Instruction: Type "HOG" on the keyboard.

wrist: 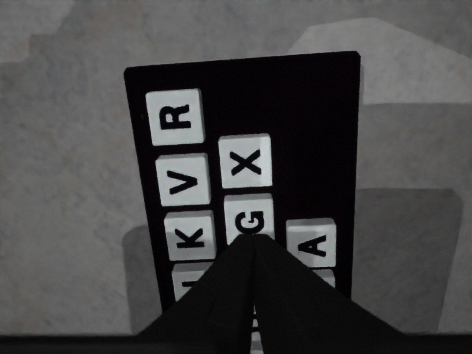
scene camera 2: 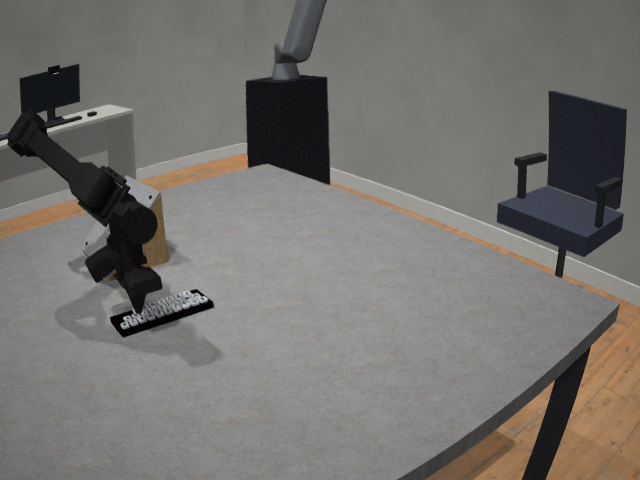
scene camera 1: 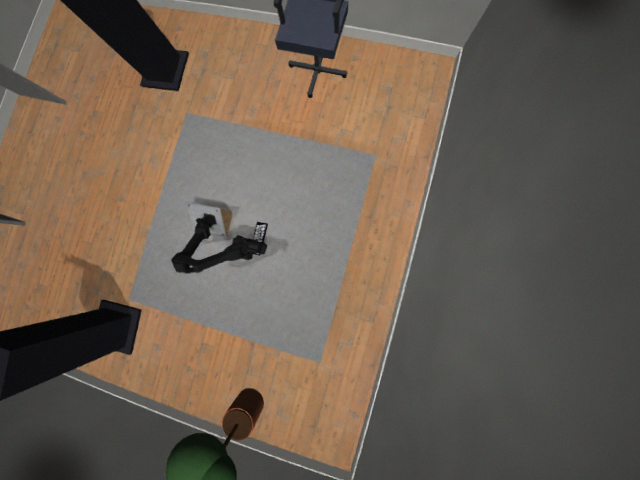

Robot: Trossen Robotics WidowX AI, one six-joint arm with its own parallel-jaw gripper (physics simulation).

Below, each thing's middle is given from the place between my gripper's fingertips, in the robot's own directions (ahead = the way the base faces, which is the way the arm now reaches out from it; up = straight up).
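The black keyboard (scene camera 2: pixel 116 320) is there, 10 mm below my hand and 40 mm to the left of it.
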